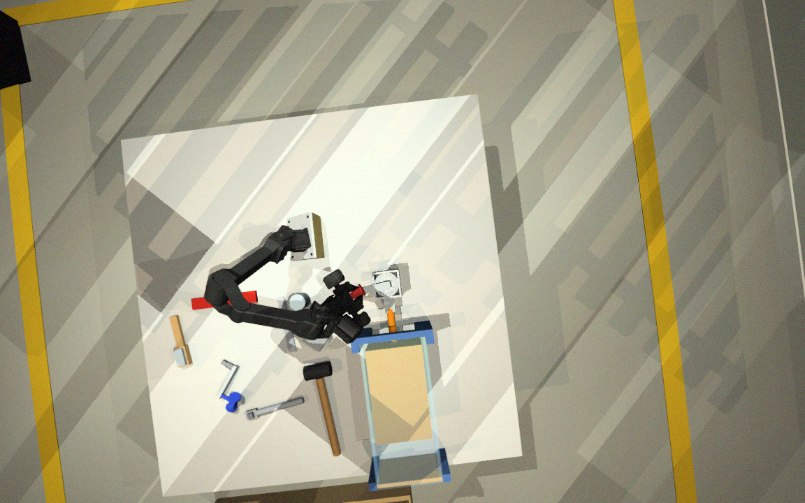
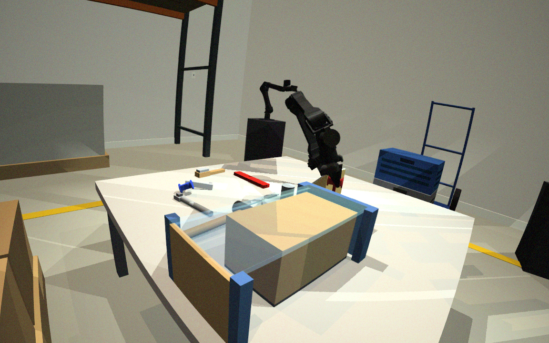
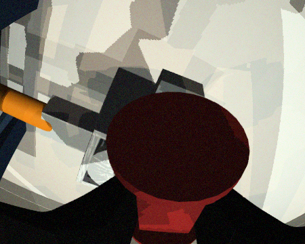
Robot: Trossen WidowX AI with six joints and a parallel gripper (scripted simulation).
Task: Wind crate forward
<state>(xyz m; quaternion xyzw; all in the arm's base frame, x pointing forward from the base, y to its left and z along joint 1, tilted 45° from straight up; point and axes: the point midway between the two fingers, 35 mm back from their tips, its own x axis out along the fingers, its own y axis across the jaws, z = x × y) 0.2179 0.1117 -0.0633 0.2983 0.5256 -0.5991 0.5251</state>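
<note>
My gripper tip is 30 mm above the red-knobbed winch handle and 20 mm to the right of it. Round my gripper tip: grey block 200 mm to the right, 130 mm ahead, 120 mm below; then winch 100 mm below, 80 mm to the left, 10 mm behind; then red knob 10 mm to the right.
</note>
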